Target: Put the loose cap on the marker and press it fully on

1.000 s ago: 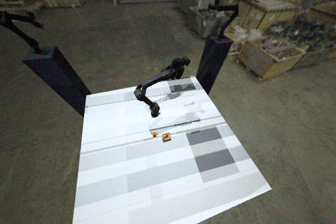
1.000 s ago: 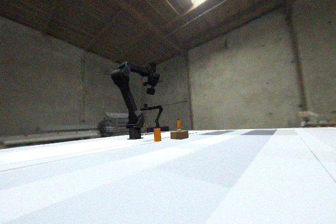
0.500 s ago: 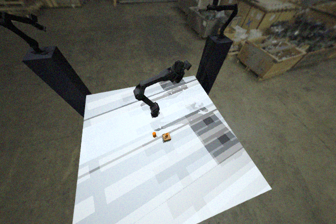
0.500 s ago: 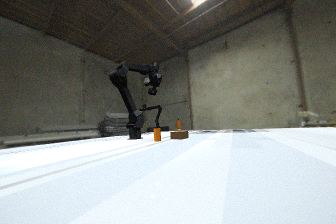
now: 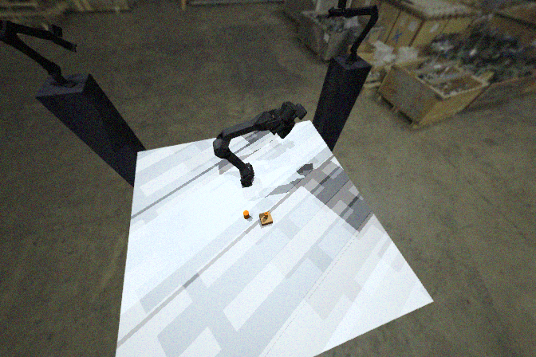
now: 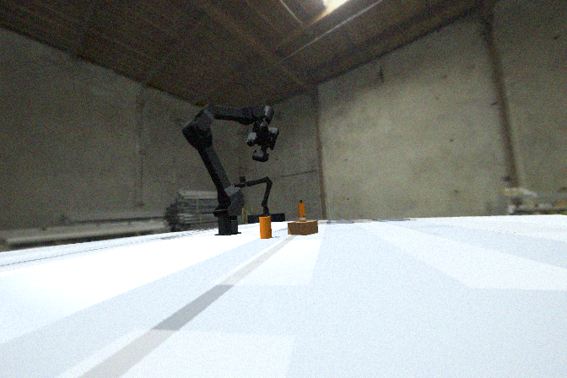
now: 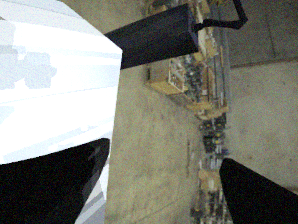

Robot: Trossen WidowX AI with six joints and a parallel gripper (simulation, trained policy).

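Now: the orange cap 38 cm to the right of my gripper tip, 32 cm below it and 30 cm ahead of it. From my gripper tip the other things lie so: tan holder block 35 cm ahead, 33 cm below, 28 cm to the right; orange marker 35 cm ahead, 28 cm to the right, 28 cm below.
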